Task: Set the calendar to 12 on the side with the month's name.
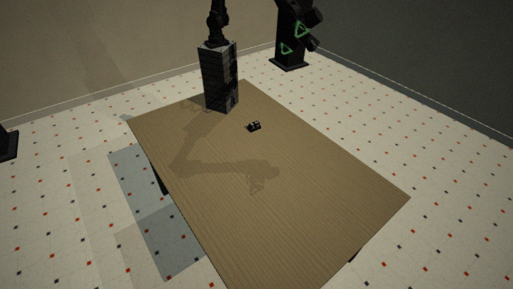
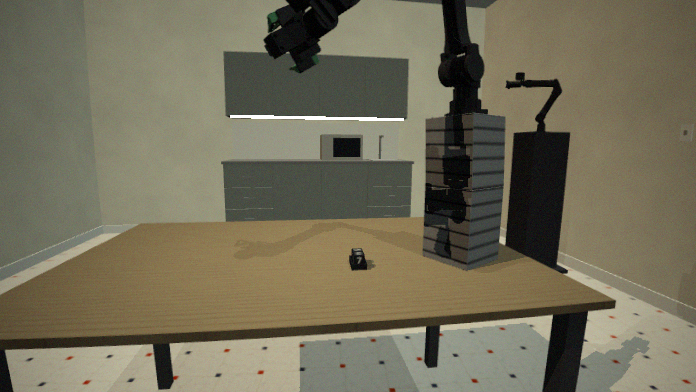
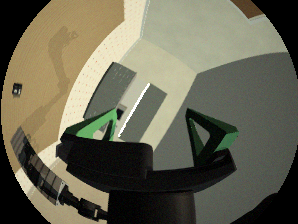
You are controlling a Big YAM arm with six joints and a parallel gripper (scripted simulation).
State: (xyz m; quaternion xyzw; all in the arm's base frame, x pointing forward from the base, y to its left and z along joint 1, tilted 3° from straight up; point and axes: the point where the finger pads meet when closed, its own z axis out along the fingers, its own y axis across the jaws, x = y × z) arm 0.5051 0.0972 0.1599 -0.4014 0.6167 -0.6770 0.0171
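My hand is 56 cm above the black calendar tray, 20 cm past it and 3 cm to the left of it.
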